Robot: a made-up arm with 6 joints.
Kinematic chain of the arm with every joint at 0, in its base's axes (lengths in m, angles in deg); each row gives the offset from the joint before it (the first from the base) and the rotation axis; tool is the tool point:
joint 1: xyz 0 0 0.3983 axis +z
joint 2: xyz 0 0 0 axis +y
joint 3: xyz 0 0 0.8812 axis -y
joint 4: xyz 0 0 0 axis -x
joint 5: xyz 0.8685 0 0 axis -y
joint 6: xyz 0 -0.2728 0 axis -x
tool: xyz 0 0 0
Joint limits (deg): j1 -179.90..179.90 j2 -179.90..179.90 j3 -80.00..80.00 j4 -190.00..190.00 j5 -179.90..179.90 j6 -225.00..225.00
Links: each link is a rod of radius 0.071 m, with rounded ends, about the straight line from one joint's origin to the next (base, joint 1, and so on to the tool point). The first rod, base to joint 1, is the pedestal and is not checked.
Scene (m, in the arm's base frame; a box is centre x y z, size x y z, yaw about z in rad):
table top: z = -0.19
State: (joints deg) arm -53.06 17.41 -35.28 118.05 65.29 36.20
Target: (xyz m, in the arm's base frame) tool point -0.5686 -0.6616 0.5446
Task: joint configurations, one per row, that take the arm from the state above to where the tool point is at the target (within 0.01 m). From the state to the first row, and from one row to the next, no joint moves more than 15 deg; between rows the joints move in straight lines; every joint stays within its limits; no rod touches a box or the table.
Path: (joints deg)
1: -66.19 17.58 -37.44 113.98 65.29 36.20
2: -79.31 17.75 -39.61 109.92 65.29 36.20
3: -92.44 17.91 -41.77 105.85 65.29 36.20
4: -105.57 18.08 -43.94 101.79 65.29 36.20
5: -118.69 18.25 -46.10 97.72 65.29 36.20
6: -131.82 18.42 -48.26 93.66 65.29 36.20

